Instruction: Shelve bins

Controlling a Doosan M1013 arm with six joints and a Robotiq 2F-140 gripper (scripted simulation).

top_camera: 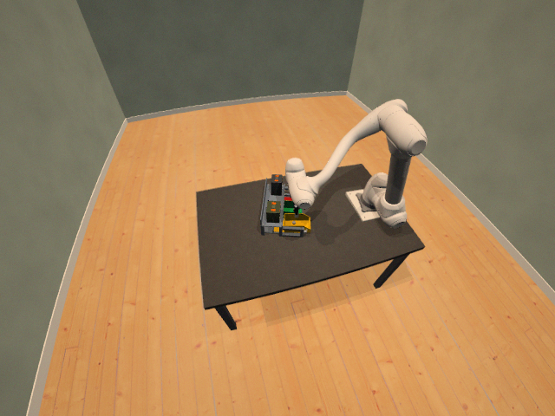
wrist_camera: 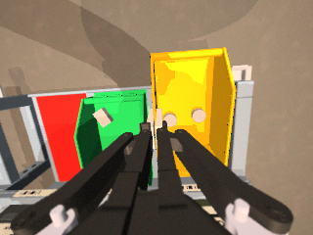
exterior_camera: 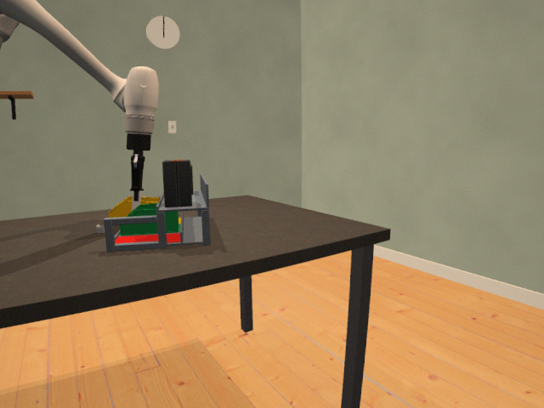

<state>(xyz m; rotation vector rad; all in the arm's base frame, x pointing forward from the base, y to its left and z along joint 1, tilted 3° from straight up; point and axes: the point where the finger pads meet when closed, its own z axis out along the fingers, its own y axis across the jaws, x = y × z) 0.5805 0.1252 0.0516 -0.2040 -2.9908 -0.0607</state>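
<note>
Right now my hand is 5 cm to the right of the yellow bin and 4 cm above it. The rest, counted from my hand: green bin: 7 cm to the right, 5 cm below, 4 cm ahead.
</note>
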